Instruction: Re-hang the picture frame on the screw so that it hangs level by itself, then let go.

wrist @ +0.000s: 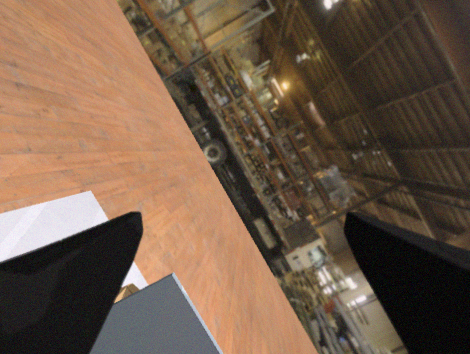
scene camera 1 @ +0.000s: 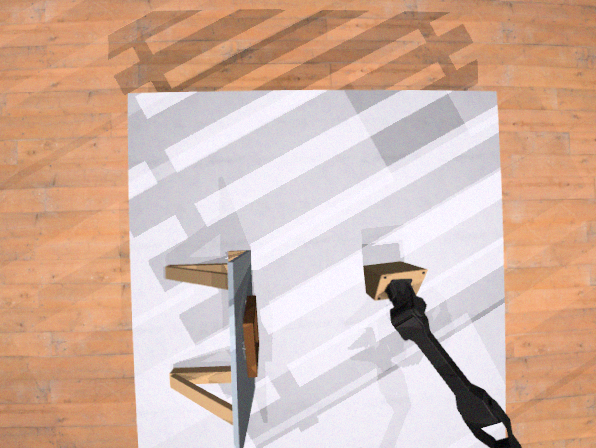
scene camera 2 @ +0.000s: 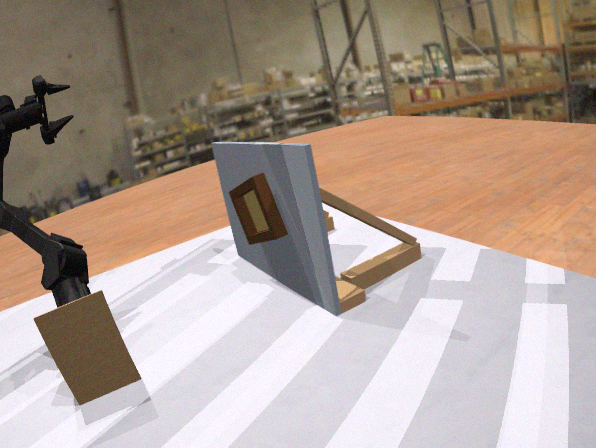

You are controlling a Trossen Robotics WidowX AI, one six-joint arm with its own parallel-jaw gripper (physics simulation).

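Frame: origin at the arm's base, x down, y ahead, z right, level; centimetres.
Seen in the pictures: gripper, between the fingertips: (wrist: 244, 221) (scene camera 2: 71, 101); arm's base, origin of its link: (scene camera 1: 398, 285) (scene camera 2: 78, 315).
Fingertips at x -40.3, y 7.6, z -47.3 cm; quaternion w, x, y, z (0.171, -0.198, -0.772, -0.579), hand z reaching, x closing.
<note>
Offsets run from my fingertips to a thing's top centre. "pt": to the spot under its first point. Level surfaces: height alone.
A small brown picture frame {dx +28.4, dy +34.6, dz +34.0 cm} (scene camera 1: 251, 350) (scene camera 2: 274, 215) is on the front face of the upright blue-grey panel {pt dx +38.0, dy +36.2, dz +43.2 cm} (scene camera 1: 240, 300) (scene camera 2: 300, 200) (wrist: 155, 320). In scene camera 2 the frame sits tilted against the panel's edges, its top edge rising to the right. The screw does not show, so how the frame bears on it cannot be seen. My black gripper (scene camera 2: 70, 102) (wrist: 244, 221) is wide open and empty. It is high at the left in scene camera 2, well apart from the frame. The frame does not show in the wrist view.
Wooden braces (scene camera 1: 197, 277) (scene camera 2: 380, 265) stand behind the panel. A wooden block (scene camera 1: 372, 282) (scene camera 2: 87, 347) is at my arm's base. Panel and block stand on a white square surface {dx +54.7 cm} (scene camera 1: 300, 150) (scene camera 2: 280, 380) (wrist: 50, 220) over wooden planks (scene camera 1: 60, 200) (scene camera 2: 475, 165) (wrist: 100, 125).
</note>
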